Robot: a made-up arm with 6 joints.
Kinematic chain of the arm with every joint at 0, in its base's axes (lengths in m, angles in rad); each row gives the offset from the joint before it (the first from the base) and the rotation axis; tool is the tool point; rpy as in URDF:
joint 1: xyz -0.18 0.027 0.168 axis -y
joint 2: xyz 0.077 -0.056 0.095 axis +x
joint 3: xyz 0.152 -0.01 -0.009 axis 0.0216 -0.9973 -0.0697
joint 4: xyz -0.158 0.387 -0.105 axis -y
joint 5: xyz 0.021 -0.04 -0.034 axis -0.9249 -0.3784 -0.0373
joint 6: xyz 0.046 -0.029 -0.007 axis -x
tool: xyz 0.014 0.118 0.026 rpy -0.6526 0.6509 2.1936
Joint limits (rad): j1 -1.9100..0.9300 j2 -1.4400..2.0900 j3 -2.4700..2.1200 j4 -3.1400..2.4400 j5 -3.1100..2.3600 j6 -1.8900..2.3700
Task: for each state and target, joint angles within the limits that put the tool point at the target. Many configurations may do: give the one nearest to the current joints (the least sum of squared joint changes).
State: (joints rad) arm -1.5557 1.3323 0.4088 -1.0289 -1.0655 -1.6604
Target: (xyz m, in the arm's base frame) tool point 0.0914 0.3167 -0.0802
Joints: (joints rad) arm -1.5668 1.3660 0.6982 -1.0227 -1.2883 -1.7453
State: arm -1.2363 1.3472 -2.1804 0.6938 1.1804 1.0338
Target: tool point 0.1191 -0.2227 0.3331
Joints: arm -0.8260 1.8315 -2.2263 0.3665 1.0454 1.0099
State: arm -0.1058 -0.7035 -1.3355 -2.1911 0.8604 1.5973
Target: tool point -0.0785 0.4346 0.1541
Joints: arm -0.2870 -0.9731 -1.6374 -2.1107 0.3243 1.0858
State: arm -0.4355 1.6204 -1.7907 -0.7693 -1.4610 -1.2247
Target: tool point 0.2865 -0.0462 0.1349
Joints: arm -1.3137 0.7440 -2.4294 -0.8805 -1.4863 -1.1344
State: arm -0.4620 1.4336 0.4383 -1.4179 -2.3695 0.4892
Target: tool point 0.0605 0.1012 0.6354
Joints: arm -0.1493 1.8010 0.1657 -1.3948 -2.3597 0.5155
